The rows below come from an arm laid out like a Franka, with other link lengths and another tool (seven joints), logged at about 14 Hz.
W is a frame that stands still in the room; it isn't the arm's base.
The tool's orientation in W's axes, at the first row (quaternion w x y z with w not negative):
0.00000 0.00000 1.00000 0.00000
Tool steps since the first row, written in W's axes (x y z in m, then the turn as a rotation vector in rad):
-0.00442 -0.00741 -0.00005 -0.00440 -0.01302 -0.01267
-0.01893 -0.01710 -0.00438 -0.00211 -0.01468 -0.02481
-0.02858 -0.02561 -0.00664 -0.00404 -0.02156 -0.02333
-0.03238 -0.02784 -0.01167 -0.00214 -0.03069 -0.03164
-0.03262 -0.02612 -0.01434 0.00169 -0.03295 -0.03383
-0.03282 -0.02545 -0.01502 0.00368 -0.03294 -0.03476
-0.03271 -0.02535 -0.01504 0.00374 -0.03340 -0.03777
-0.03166 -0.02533 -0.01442 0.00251 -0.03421 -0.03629
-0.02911 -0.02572 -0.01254 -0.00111 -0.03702 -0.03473
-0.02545 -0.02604 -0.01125 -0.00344 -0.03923 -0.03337
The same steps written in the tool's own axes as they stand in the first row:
0.00442 -0.00741 0.00005 0.00440 -0.01302 0.01267
0.01893 -0.01710 0.00438 0.00211 -0.01468 0.02481
0.02858 -0.02561 0.00664 0.00404 -0.02156 0.02333
0.03238 -0.02784 0.01167 0.00214 -0.03069 0.03164
0.03262 -0.02612 0.01434 -0.00169 -0.03295 0.03383
0.03282 -0.02545 0.01502 -0.00368 -0.03294 0.03476
0.03271 -0.02535 0.01504 -0.00374 -0.03340 0.03777
0.03166 -0.02533 0.01442 -0.00251 -0.03421 0.03629
0.02911 -0.02572 0.01254 0.00111 -0.03702 0.03473
0.02545 -0.02604 0.01125 0.00344 -0.03923 0.03337

